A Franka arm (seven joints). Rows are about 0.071 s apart.
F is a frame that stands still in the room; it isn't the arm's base.
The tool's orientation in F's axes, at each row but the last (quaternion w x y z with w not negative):
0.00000 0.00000 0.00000 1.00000
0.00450 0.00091 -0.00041 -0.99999
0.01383 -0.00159 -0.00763 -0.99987
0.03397 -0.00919 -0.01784 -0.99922
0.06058 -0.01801 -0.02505 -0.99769
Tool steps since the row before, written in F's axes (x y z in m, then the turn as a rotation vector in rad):
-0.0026 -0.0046 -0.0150 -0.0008 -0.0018 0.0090
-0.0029 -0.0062 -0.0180 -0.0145 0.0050 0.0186
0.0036 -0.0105 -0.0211 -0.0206 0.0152 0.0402
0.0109 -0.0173 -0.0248 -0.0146 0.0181 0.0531
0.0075 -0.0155 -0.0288 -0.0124 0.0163 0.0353
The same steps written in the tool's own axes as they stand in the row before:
0.0026 0.0046 -0.0150 0.0008 0.0018 0.0090
0.0030 0.0062 -0.0180 0.0144 -0.0051 0.0186
-0.0034 0.0103 -0.0212 0.0203 -0.0152 0.0404
-0.0102 0.0171 -0.0252 0.0144 -0.0172 0.0535
-0.0067 0.0149 -0.0293 0.0117 -0.0160 0.0357

